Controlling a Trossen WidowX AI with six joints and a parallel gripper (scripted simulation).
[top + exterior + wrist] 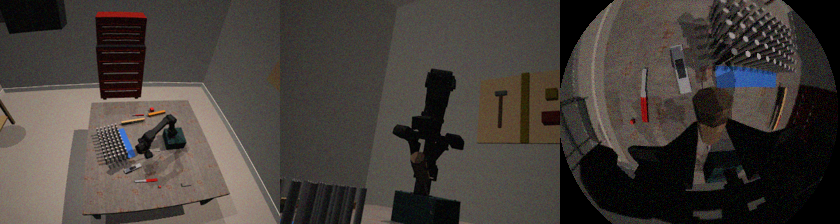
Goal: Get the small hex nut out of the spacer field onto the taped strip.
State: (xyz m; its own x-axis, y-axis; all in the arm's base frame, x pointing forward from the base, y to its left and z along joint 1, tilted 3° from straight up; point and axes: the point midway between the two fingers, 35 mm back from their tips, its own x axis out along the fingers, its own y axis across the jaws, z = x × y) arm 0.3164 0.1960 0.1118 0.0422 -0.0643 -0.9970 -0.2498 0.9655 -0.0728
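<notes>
My gripper tip is 140 mm short of the blue taped strip, 230 mm to the left of it and 170 mm above it. From my gripper tip the other things lie so: red-handled tool 10 mm behind, 600 mm to the right, 170 mm below; then red bit 110 mm behind, 270 mm to the left, 170 mm below; then hook tool 80 mm behind, 30 mm to the right, 60 mm below.
</notes>
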